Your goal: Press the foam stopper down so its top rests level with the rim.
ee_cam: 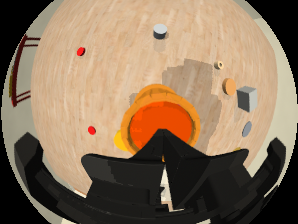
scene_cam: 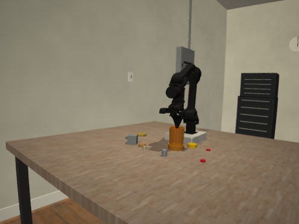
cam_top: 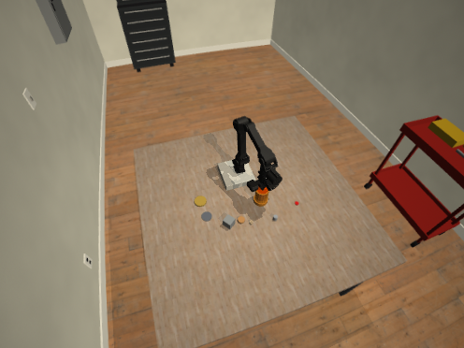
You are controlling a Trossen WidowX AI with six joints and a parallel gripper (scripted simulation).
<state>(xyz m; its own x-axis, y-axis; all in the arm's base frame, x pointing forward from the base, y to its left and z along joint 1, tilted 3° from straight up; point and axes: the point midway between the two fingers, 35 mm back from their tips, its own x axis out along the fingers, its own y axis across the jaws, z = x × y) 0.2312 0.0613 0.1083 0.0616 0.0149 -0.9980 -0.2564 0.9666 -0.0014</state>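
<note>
Now: hand 50 mm above the orange foam stopper. Round my hand: small tan disc (100 mm ahead, 150 mm to the right, 140 mm below); yellow disc (90 mm behind, 40 mm to the left, 130 mm below); small grey cylinder (140 mm ahead, 40 mm to the left, 130 mm below).
</note>
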